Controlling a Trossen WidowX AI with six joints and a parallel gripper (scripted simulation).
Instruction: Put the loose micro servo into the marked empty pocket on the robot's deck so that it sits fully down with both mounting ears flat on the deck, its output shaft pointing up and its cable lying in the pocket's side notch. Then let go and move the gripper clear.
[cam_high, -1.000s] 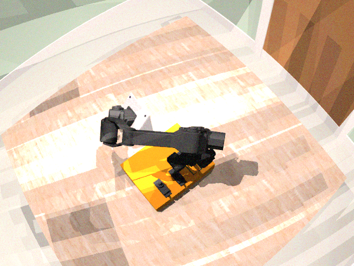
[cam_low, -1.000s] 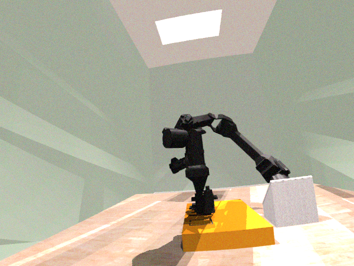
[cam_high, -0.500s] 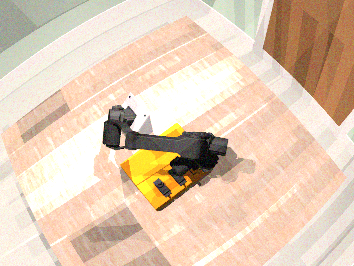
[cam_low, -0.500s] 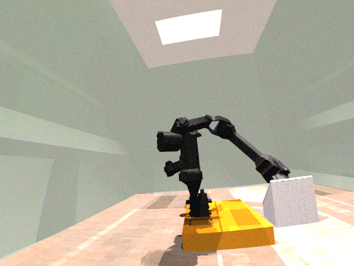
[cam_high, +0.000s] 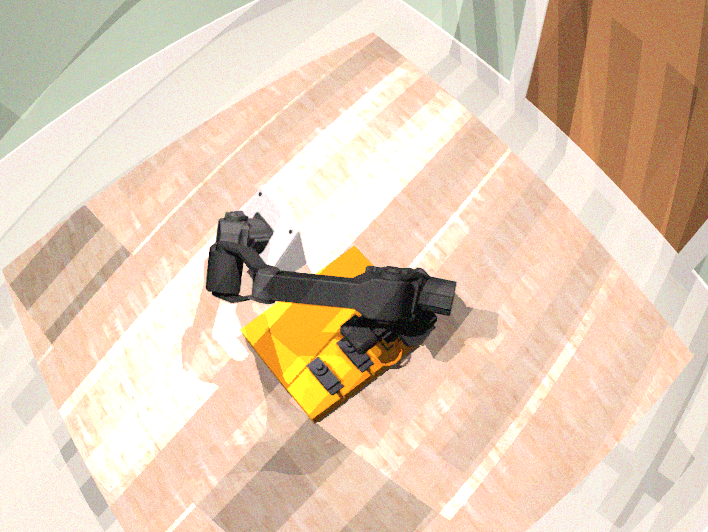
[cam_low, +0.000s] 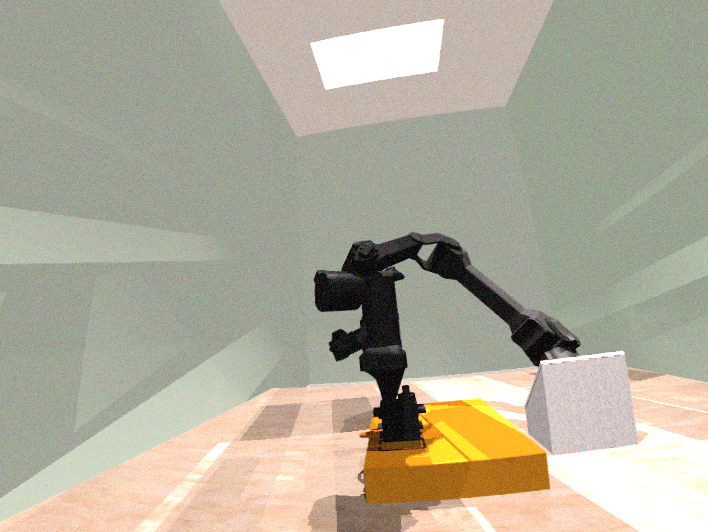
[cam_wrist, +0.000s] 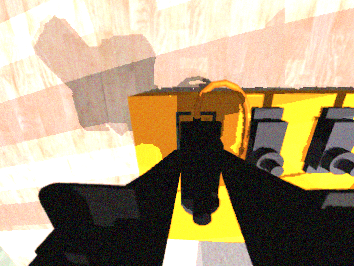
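The yellow deck lies 120 mm behind my gripper tip, 80 mm to the right of it and 80 mm below it.
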